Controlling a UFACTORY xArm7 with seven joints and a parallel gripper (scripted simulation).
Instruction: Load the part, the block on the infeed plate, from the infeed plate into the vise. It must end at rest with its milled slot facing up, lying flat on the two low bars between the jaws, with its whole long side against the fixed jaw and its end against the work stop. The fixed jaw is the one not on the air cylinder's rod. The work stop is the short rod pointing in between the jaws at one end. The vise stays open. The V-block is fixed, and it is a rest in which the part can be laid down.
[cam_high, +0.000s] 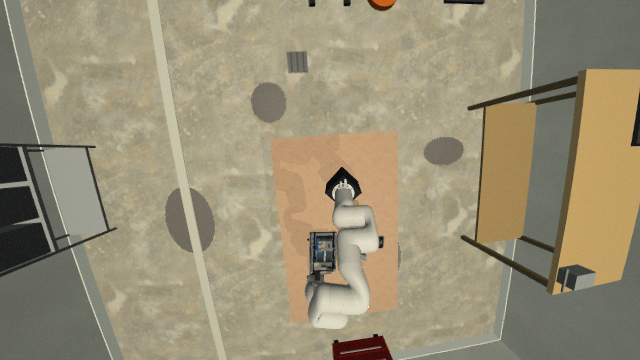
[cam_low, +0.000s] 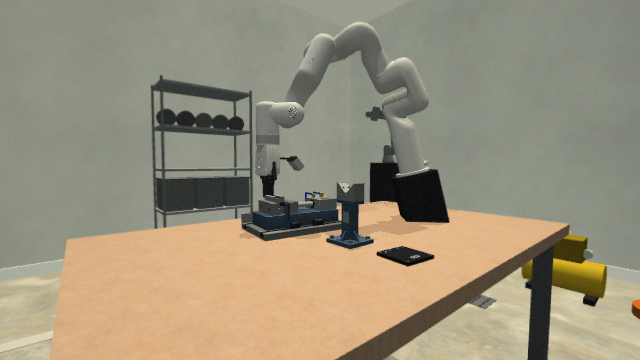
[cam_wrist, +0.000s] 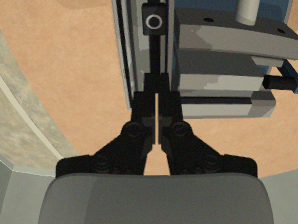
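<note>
The grey block lies 40 mm to the left of my hand and 20 mm below it. The rest, counted from my hand: work stop (110 mm to the left, 30 mm below, 10 mm ahead); vise rail (90 mm below, 70 mm behind, 20 mm to the right); moving jaw (70 mm to the left, 40 mm below, 30 mm behind).
</note>
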